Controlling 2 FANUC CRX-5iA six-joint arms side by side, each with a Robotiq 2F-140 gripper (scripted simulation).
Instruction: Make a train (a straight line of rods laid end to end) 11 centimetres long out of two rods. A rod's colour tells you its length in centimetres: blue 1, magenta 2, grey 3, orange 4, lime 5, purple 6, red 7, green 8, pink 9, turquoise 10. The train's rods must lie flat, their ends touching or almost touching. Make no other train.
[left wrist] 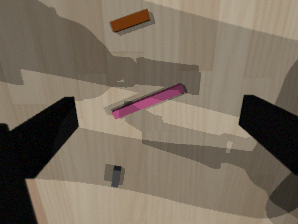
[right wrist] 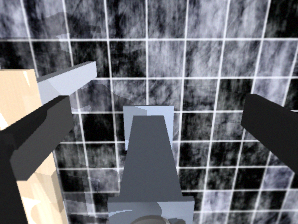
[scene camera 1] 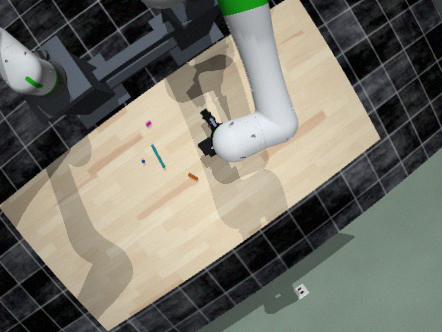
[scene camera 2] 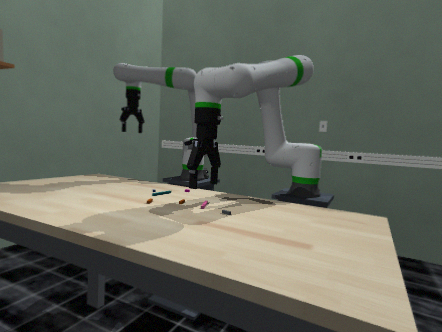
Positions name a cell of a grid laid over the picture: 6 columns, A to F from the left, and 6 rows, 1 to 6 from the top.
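Pink rod (left wrist: D3), out of frame in the right wrist view. My left gripper (scene camera 2: C4) (left wrist: D3). My right gripper (right wrist: D3).
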